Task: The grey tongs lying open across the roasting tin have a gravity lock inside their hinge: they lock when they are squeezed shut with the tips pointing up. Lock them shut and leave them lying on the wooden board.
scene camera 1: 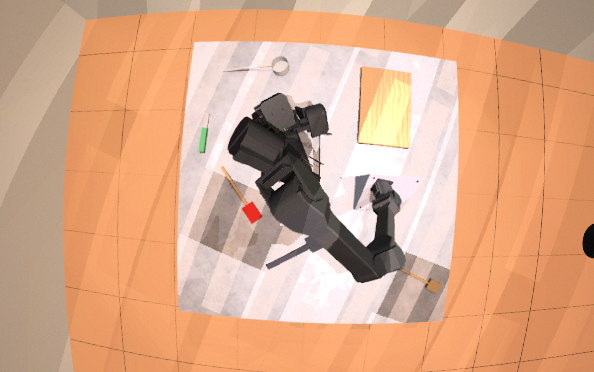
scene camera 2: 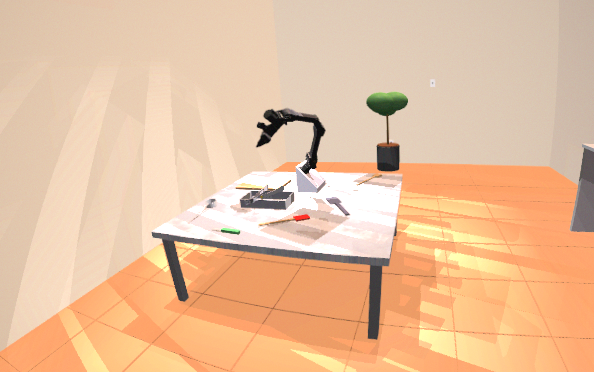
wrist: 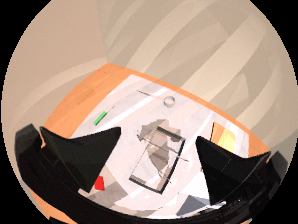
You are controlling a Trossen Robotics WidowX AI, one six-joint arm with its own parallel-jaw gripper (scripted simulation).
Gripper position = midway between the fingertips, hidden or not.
Observation:
The gripper (scene camera 1: 277, 114) is open and holds nothing. Also in view: a grey roasting tin (scene camera 2: 282, 200) and a wooden board (scene camera 1: 385, 95).
The gripper is seen too in the wrist view (wrist: 159, 135). The grey roasting tin also shows in the wrist view (wrist: 146, 174).

